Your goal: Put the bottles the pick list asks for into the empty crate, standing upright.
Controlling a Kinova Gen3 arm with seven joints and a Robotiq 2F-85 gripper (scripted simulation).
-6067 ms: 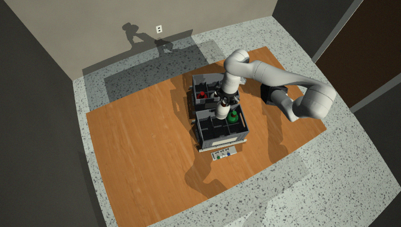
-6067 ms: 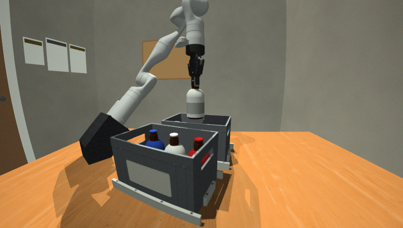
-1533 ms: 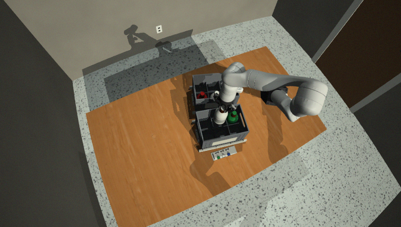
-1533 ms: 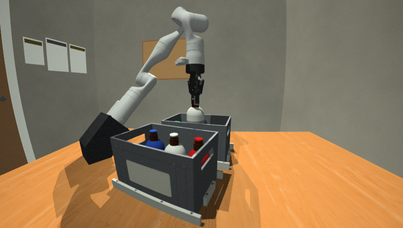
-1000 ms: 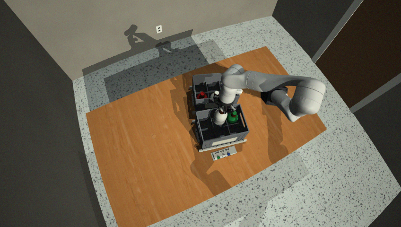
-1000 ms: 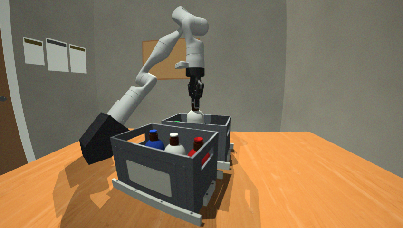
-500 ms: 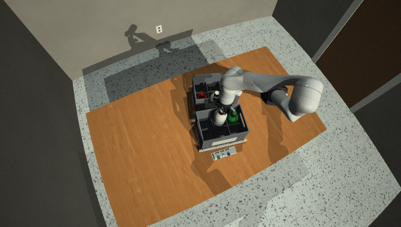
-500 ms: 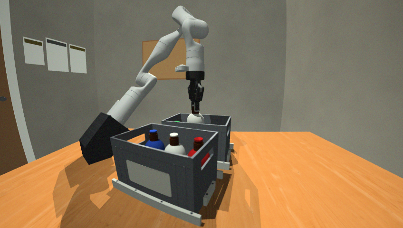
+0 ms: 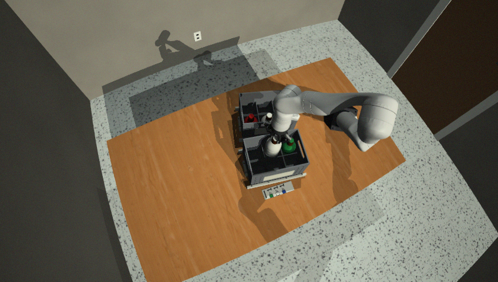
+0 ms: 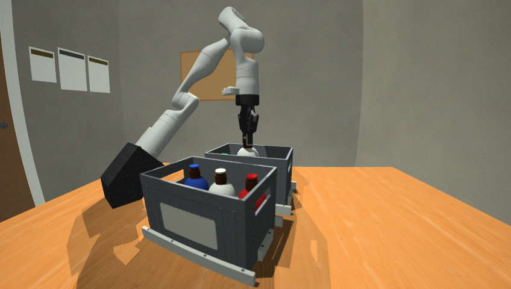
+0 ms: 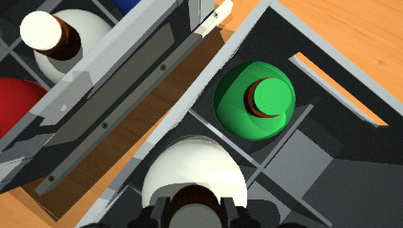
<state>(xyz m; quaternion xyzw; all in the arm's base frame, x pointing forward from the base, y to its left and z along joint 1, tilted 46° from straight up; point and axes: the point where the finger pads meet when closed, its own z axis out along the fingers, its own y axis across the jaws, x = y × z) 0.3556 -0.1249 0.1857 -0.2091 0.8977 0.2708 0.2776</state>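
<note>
Right now my hand is 90 mm past the green bottle and 130 mm above it. The rest, counted from my hand: red bottle 60 mm ahead, 170 mm to the right, 130 mm below; blue bottle 120 mm behind, 140 mm to the right, 130 mm below; pick list 20 mm ahead, 180 mm to the left, 220 mm below.
</note>
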